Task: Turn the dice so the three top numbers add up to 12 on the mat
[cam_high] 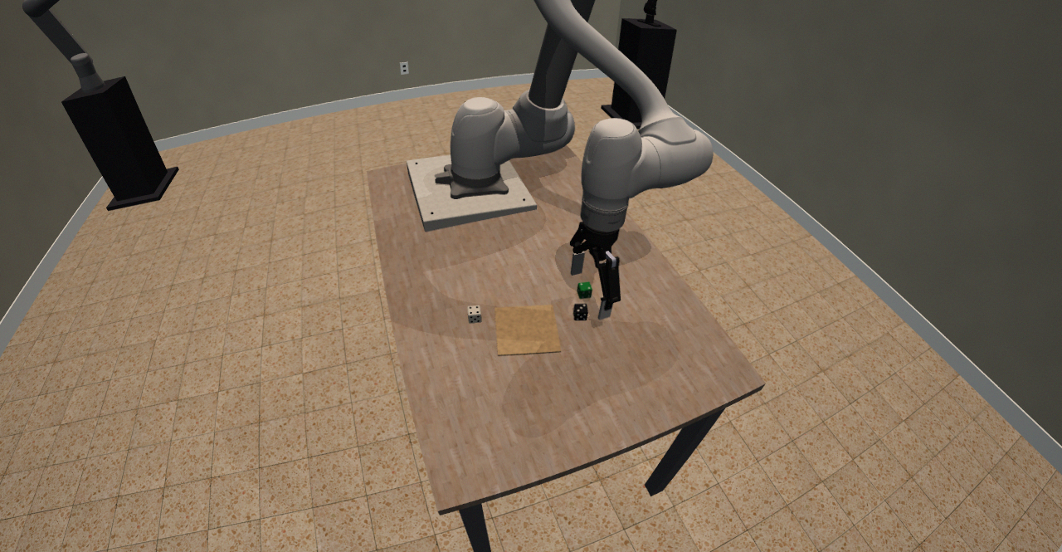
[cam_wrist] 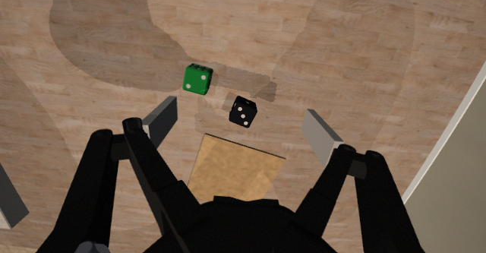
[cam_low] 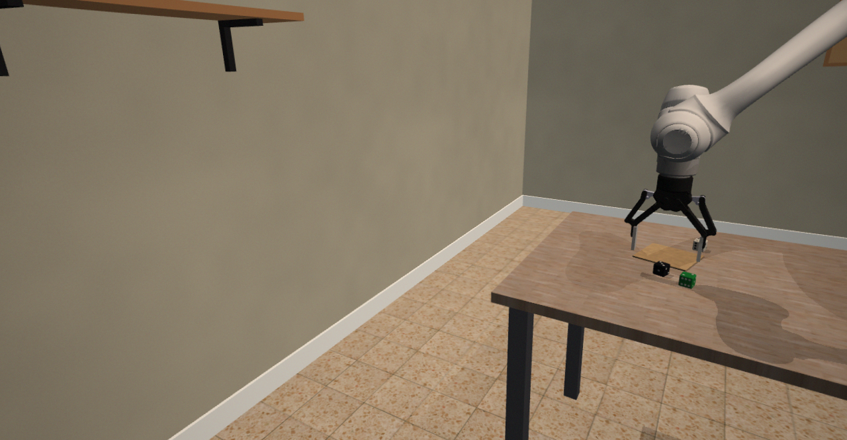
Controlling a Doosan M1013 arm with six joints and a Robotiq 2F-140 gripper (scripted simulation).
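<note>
Now: the green die 6 cm behind my hand, 2 cm to the left of it and 6 cm below it. From my hand the other things lie so: white die (5 cm behind, 26 cm to the right, 6 cm below); black die (1 cm ahead, 2 cm to the right, 6 cm below); tan mat (1 cm ahead, 15 cm to the right, 7 cm below).
</note>
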